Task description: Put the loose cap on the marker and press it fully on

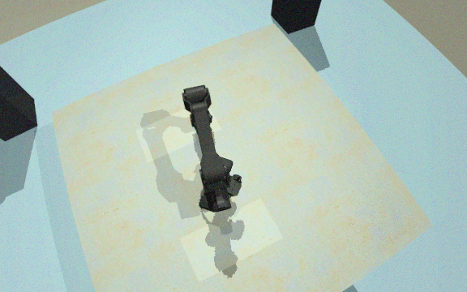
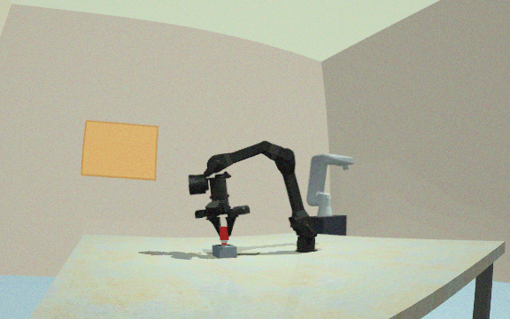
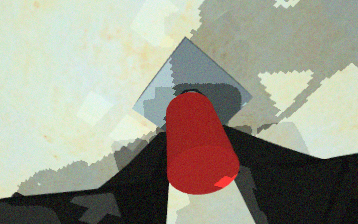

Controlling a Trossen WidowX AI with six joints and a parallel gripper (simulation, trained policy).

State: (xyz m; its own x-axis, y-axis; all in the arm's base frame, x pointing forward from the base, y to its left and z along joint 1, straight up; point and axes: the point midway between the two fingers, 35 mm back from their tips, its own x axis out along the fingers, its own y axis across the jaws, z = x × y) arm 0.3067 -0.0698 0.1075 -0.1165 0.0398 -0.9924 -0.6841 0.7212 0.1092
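Right now the white marker is 1 cm ahead of my gripper tip. Also, from my gripper tip: red cap: 1 cm above; grey holder block: 1 cm ahead, 5 cm below.
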